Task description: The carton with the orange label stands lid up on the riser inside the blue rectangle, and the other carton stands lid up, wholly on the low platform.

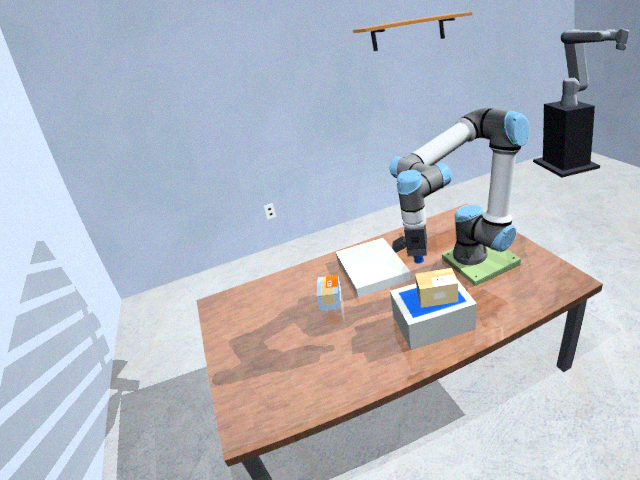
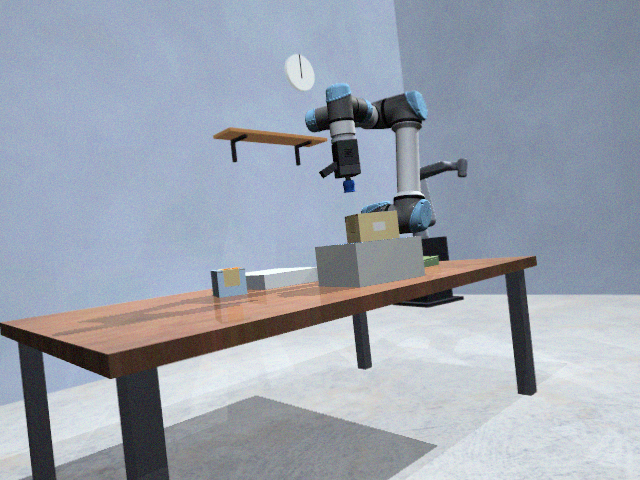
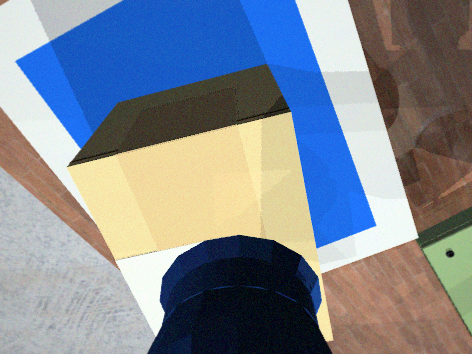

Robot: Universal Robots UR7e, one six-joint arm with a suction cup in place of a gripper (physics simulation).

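Observation:
The suction gripper (image 1: pixel 418 259) (image 2: pixel 349 186) (image 3: pixel 240 270) is open, with nothing on its cup. It hangs above the tan carton with a gap between. The tan carton (image 1: pixel 438 288) (image 2: pixel 373 227) (image 3: pixel 200 180) has a white label on top and stands on the grey-white riser (image 1: pixel 442 328) (image 2: pixel 390 263) (image 3: pixel 370 150), over part of the blue rectangle (image 1: pixel 410 302) (image 3: pixel 175 60). The pale blue carton (image 1: pixel 329 299) (image 2: pixel 221 284), with an orange label on its top face, stands on the table left of the low white platform (image 1: pixel 372 263) (image 2: pixel 286 277). No carton is on that platform.
The arm stands on a green base plate (image 1: pixel 496 271) (image 2: pixel 430 260) (image 3: pixel 457 265), behind and right of the riser on the wooden table (image 1: pixel 289 392) (image 2: pixel 170 335). A wall shelf (image 1: pixel 413 22) (image 2: pixel 268 136) and a second arm on a black pedestal (image 1: pixel 567 136) are beyond the table.

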